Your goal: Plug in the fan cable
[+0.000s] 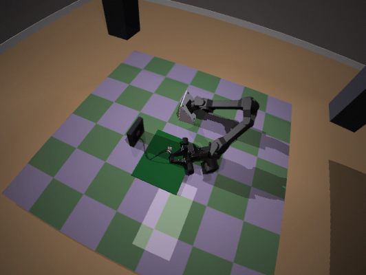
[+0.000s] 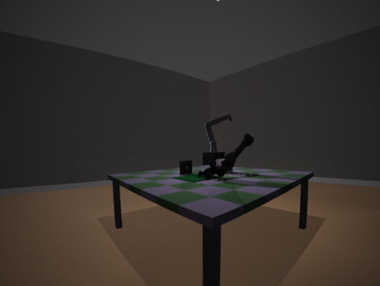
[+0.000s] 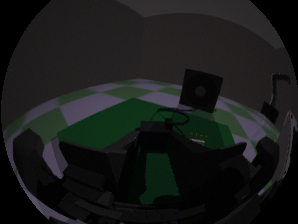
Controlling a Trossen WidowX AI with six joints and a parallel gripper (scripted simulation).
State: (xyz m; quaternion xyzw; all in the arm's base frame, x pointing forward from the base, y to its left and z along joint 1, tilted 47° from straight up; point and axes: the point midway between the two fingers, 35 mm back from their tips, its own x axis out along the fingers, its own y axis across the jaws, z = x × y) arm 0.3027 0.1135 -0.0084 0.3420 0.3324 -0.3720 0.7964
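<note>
My gripper tip is now 10 mm above the black plug. The rest, counted from my gripper tip: green board (30 mm to the right, 50 mm below); then black fan (40 mm behind, 220 mm to the right, 30 mm above).
</note>
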